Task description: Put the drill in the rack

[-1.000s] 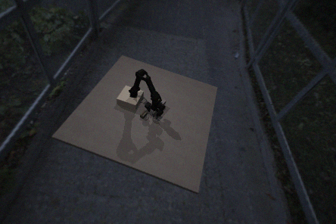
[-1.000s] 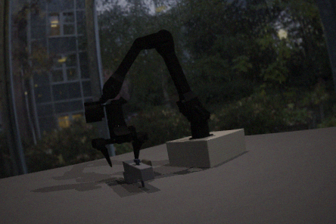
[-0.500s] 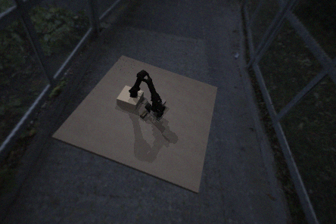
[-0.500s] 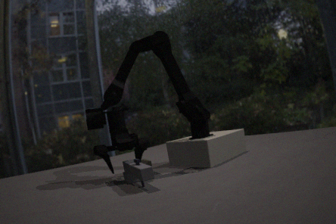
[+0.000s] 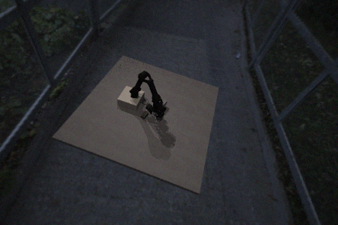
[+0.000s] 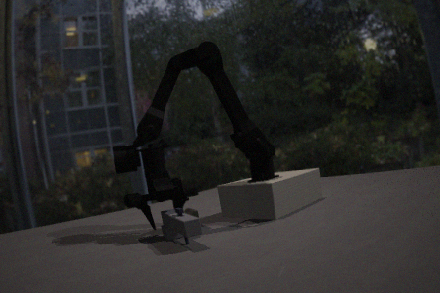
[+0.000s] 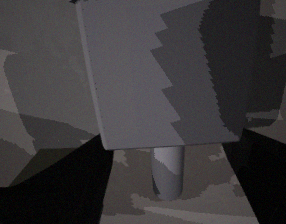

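The yellow drill lies 5 cm to the left of my gripper tip, 3 cm above it and 2 cm ahead of it. Round my gripper tip: olive rack: 9 cm behind, 2 cm to the right; dark key: 13 cm to the left, 5 cm ahead, 4 cm above; grey block: 10 cm to the left, 4 cm ahead, 3 cm above.
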